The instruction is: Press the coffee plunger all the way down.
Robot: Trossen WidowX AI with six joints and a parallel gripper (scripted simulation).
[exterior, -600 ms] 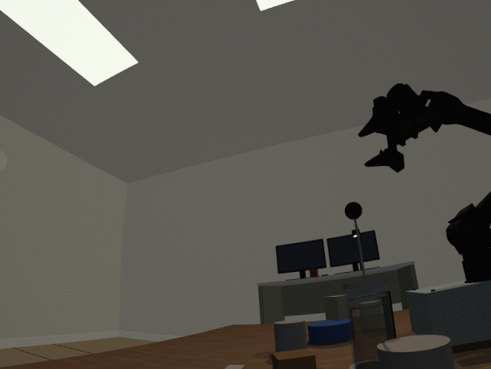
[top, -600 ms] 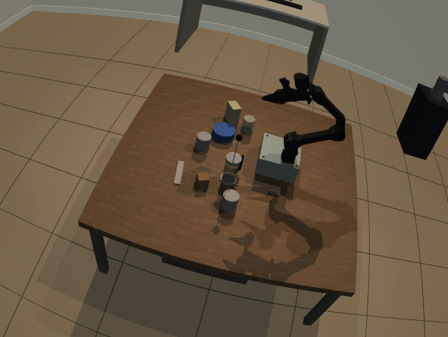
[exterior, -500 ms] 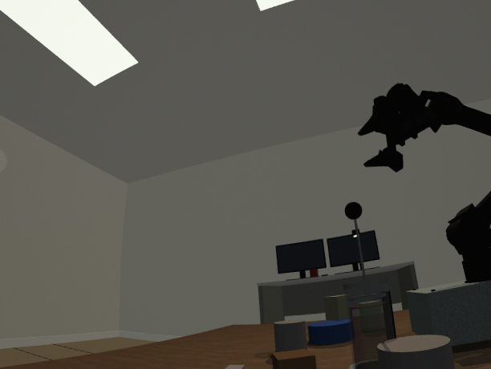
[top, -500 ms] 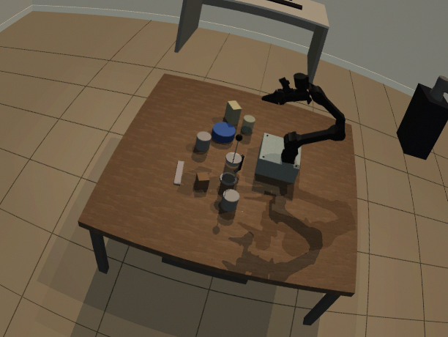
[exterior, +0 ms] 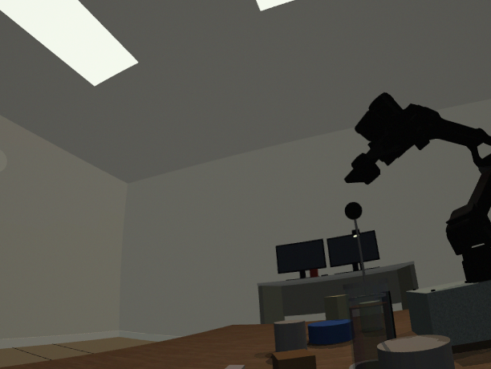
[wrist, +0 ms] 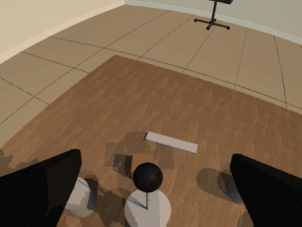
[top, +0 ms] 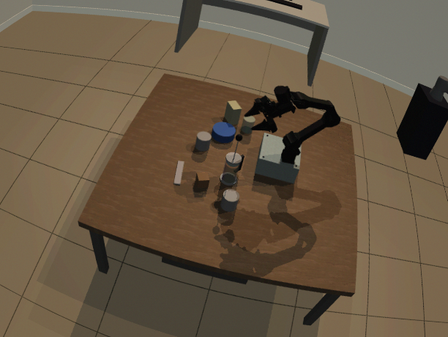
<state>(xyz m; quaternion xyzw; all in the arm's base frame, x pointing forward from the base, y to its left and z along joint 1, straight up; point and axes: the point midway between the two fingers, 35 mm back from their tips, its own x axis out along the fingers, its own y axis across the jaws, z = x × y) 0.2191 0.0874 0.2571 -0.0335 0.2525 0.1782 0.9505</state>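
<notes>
The glass coffee press lies 210 mm below my gripper tip and 10 mm ahead of it. The rest, counted from my gripper tip: brown cube 320 mm below, 140 mm ahead, 80 mm to the left; then blue round block 320 mm below, 290 mm to the right, 80 mm ahead; then pale flat bar 340 mm below, 260 mm ahead, 40 mm to the left.
</notes>
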